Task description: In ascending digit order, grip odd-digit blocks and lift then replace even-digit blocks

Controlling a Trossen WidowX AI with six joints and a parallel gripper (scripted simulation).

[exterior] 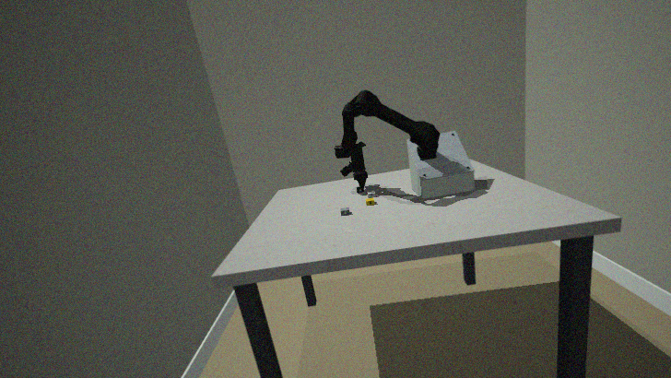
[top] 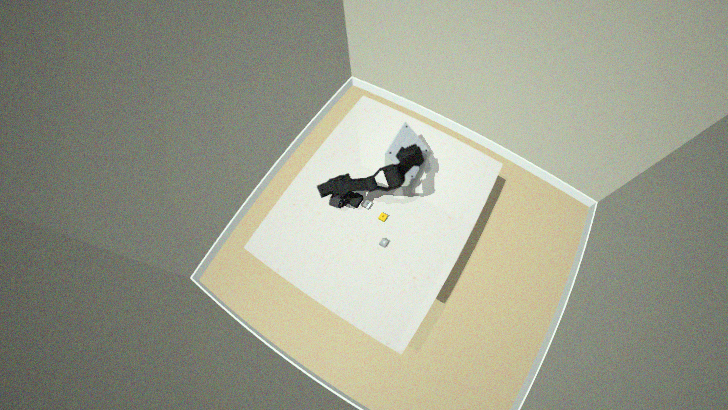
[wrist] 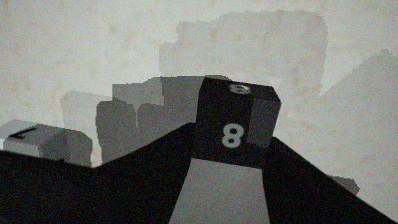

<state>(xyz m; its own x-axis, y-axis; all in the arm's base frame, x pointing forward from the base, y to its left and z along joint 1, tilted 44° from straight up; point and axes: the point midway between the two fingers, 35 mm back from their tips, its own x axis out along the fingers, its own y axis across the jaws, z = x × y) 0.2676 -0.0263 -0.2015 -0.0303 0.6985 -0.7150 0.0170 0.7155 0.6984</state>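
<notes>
The black block lies 1 cm ahead of my gripper tip. Round my gripper tip: white block 11 cm to the left, 3 cm behind; grey block 27 cm to the left, 9 cm ahead; yellow block 20 cm to the left, 1 cm behind.
</notes>
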